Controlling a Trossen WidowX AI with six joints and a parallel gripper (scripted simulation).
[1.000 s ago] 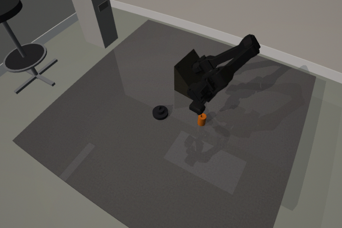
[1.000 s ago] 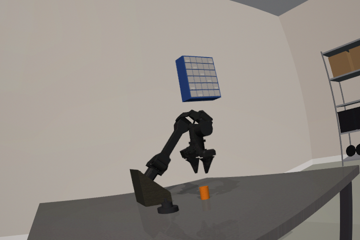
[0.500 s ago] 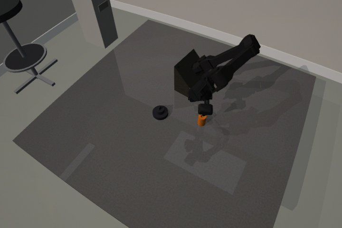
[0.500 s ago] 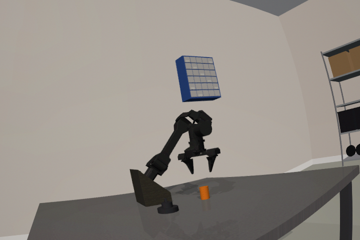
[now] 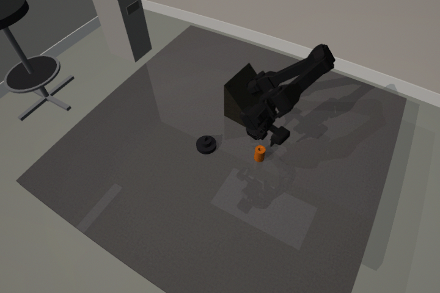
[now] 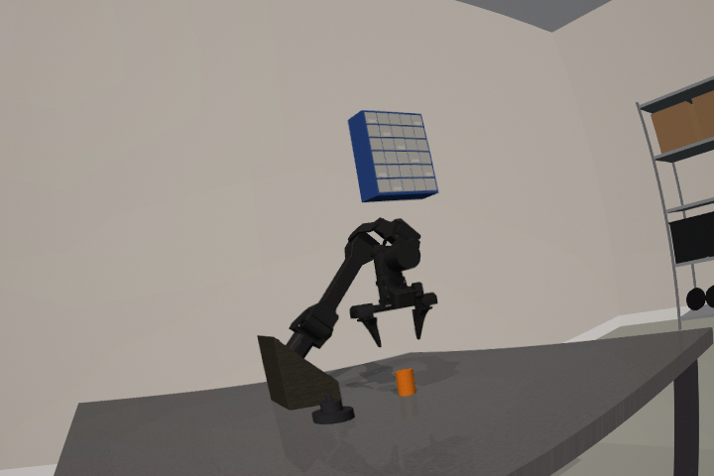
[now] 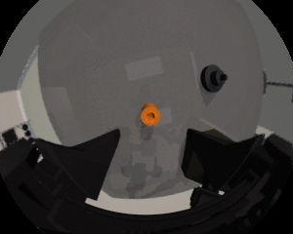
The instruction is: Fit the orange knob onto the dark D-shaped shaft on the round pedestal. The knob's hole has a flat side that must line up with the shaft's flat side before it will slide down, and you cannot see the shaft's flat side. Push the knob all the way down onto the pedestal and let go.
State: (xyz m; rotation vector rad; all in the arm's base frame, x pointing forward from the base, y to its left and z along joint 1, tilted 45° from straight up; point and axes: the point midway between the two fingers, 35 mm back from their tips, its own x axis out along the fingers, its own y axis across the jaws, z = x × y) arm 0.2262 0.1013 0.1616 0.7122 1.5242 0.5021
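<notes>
My gripper tip is 10 cm above the orange knob. From my gripper tip the other things lie so: pedestal (21 cm to the right, 10 cm below, 8 cm ahead).
</notes>
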